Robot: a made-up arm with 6 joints. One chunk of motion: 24 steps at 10 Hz.
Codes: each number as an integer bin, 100 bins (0 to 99) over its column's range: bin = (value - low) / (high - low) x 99, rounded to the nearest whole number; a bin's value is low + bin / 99 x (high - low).
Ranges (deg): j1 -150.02..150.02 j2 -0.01..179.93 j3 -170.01..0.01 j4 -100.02..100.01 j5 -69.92..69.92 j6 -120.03..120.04
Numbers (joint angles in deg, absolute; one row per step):
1: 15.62 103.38 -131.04 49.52 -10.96 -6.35
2: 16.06 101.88 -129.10 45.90 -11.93 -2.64
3: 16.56 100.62 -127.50 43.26 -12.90 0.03
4: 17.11 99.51 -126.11 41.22 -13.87 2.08
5: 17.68 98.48 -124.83 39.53 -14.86 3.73
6: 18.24 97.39 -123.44 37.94 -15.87 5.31
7: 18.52 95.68 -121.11 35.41 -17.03 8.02
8: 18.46 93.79 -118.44 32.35 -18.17 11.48
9: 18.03 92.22 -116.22 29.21 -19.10 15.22
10: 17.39 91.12 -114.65 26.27 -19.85 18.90
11: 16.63 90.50 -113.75 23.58 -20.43 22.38
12: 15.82 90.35 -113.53 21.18 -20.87 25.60
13: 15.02 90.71 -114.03 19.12 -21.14 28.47
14: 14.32 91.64 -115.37 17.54 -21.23 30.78
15: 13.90 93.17 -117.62 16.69 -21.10 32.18
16: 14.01 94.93 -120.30 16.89 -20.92 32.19
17: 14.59 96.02 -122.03 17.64 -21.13 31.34
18: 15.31 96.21 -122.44 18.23 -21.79 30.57
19: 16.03 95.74 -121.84 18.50 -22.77 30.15
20: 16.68 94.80 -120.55 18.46 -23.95 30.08
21: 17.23 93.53 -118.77 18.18 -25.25 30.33
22: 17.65 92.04 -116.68 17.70 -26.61 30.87
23: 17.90 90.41 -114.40 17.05 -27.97 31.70
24: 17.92 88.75 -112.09 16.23 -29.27 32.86
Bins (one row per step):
1: 55 57 23 74 42 47
2: 55 56 24 72 41 48
3: 55 55 25 71 40 50
4: 55 55 26 70 40 50
5: 55 54 26 69 39 51
6: 56 54 27 68 38 52
7: 56 53 28 67 37 53
8: 56 52 30 66 37 54
9: 55 51 31 64 36 56
10: 55 50 32 63 35 57
11: 55 50 33 61 35 59
12: 55 50 33 60 35 60
13: 54 50 33 59 35 61
14: 54 50 32 58 34 62
15: 54 51 31 58 35 63
16: 54 52 29 58 35 63
17: 54 53 28 58 35 62
18: 55 53 28 59 34 62
19: 55 53 28 59 33 62
20: 55 52 29 59 33 62
21: 55 51 30 59 32 62
22: 55 51 31 58 31 62
23: 55 50 32 58 30 63
24: 55 49 34 58 29 63

